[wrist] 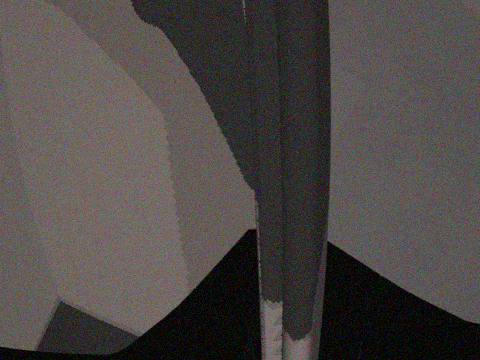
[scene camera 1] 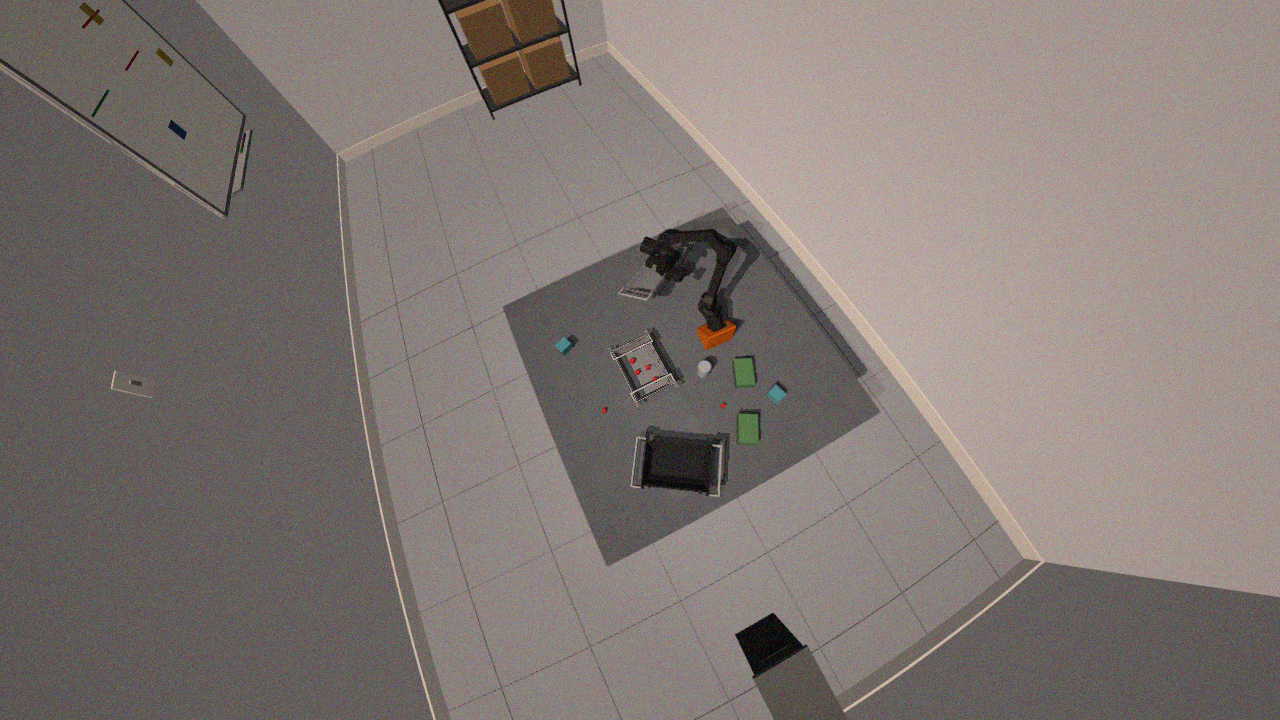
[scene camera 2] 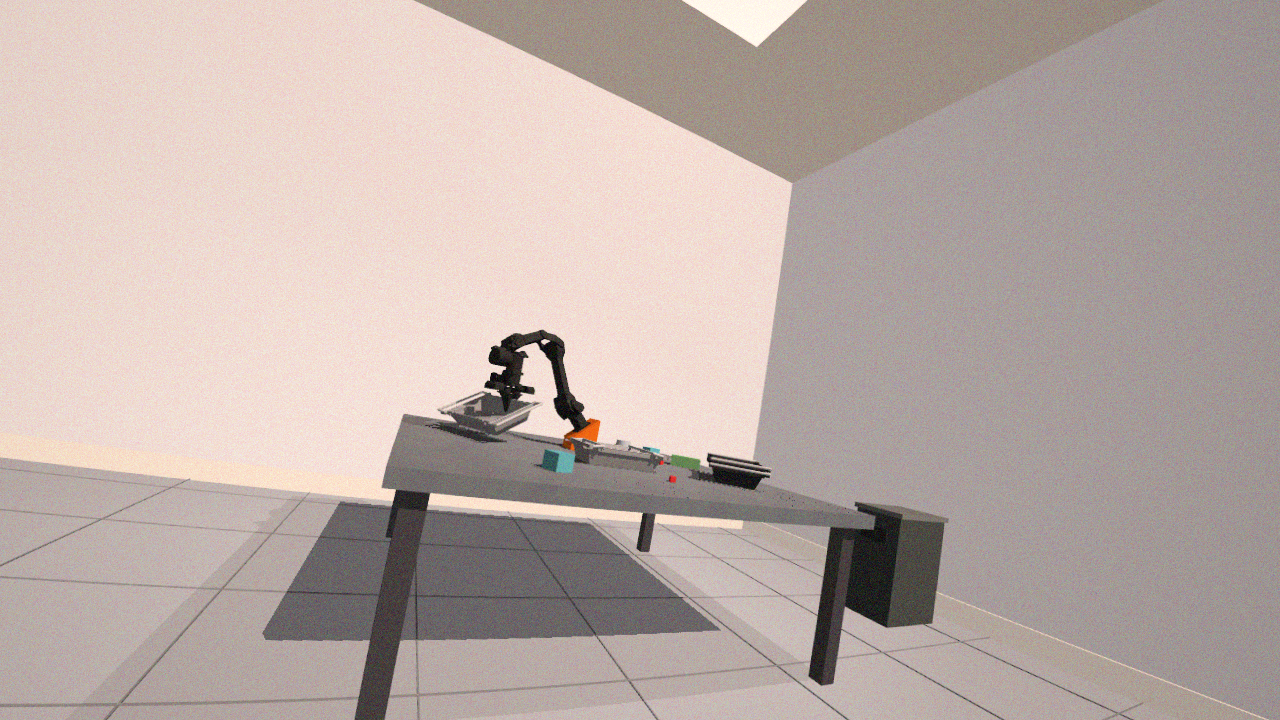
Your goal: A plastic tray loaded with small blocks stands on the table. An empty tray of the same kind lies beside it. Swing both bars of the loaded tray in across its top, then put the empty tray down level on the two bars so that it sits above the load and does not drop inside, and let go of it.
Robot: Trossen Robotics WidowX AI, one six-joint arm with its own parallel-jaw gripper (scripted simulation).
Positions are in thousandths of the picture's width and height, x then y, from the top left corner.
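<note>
My gripper (scene camera 2: 396,572) is visible, also at (wrist: 576,679). A grey tray (scene camera 2: 380,574) is visible too, with further views of the tray (wrist: 303,404) and (scene camera 1: 506,392).
</note>
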